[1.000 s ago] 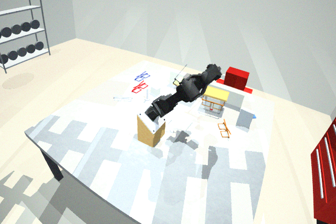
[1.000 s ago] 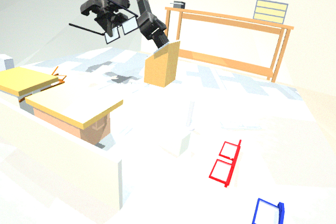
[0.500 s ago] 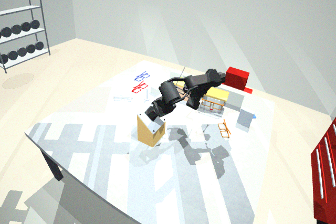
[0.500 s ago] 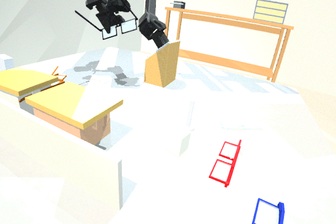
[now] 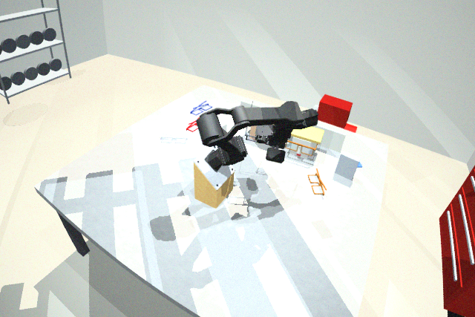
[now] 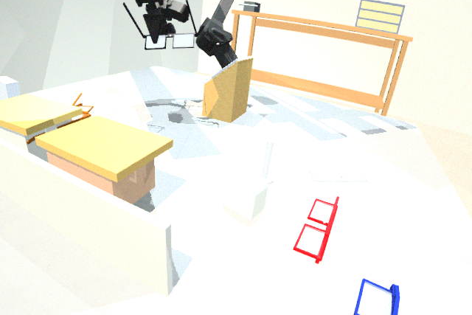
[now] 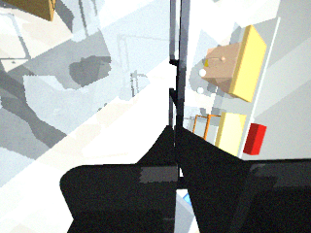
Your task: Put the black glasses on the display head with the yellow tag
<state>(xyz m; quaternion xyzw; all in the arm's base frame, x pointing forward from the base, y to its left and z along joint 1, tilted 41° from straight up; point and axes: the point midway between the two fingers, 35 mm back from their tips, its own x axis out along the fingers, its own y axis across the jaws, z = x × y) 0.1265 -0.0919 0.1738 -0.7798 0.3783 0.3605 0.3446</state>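
Now: gripper tip 320 mm short of the tan display head, 150 mm to the right of it and 150 mm above it. The rest, counted from my gripper tip: small post: 160 mm ahead, 370 mm to the left, 180 mm below; then grey box: 240 mm ahead, 310 mm to the right, 150 mm below; then low white wall: 440 mm ahead, 30 mm to the left, 150 mm below.
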